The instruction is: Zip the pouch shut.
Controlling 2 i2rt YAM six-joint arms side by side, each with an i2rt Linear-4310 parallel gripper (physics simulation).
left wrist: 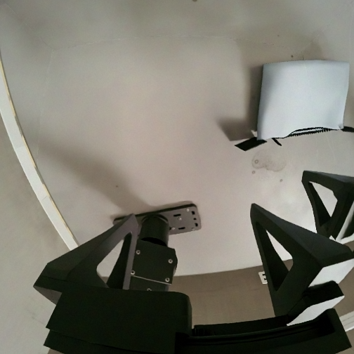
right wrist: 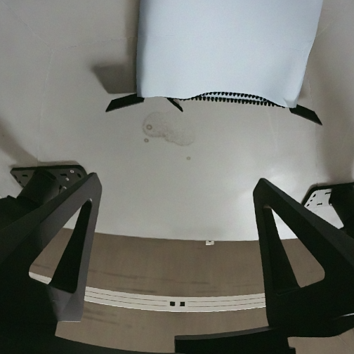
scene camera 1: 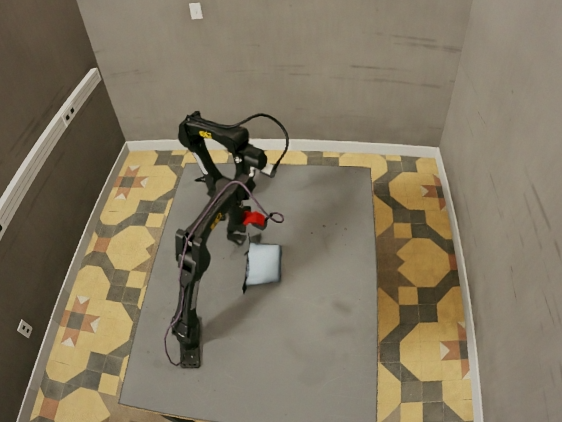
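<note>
A pale blue pouch (scene camera 1: 264,264) (left wrist: 304,97) (right wrist: 225,50) lies on the grey table. Its black zipper (left wrist: 312,132) (right wrist: 235,101) runs along the edge facing the arm bases; the teeth rows stand apart mid-edge. A small dark puller (left wrist: 276,141) (right wrist: 175,104) is near the zipper's left end in the right wrist view, with a black tab (right wrist: 124,102) beyond it and another tab (right wrist: 307,114) at the other end. My left gripper (left wrist: 191,215) is open and empty, apart from the pouch; it is largely hidden in scene camera 1. My right gripper (right wrist: 178,182) is open and empty, apart from the zipper edge.
The grey table top (scene camera 1: 320,380) carries both arms, which overlap in scene camera 1. A finger of the right gripper shows at the right edge of the left wrist view, close beside the left gripper. The left arm's base plate (left wrist: 192,218) (right wrist: 74,172) is bolted to the table.
</note>
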